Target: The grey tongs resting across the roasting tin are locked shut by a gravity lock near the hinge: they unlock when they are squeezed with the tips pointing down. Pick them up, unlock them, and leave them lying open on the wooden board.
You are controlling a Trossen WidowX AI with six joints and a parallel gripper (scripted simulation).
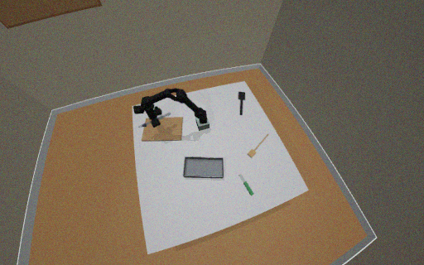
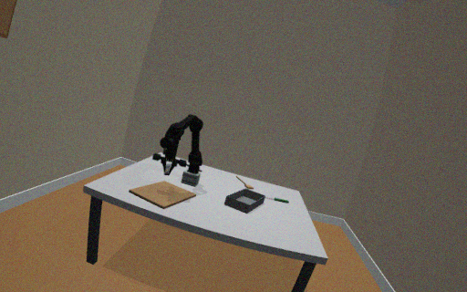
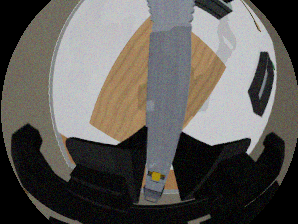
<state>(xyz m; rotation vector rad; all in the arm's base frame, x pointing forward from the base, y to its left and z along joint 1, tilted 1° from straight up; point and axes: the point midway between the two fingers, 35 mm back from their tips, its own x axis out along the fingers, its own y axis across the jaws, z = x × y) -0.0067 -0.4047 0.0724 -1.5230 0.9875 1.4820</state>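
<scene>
Now: gripper tip 12 cm above the wooden board, 3 cm to the right of it and 1 cm past it. Round my gripper tip: roasting tin (41 cm ahead, 35 cm to the left, 10 cm below); black spatula (85 cm to the left, 23 cm behind, 12 cm below); green-handled tool (66 cm to the left, 58 cm ahead, 12 cm below).
</scene>
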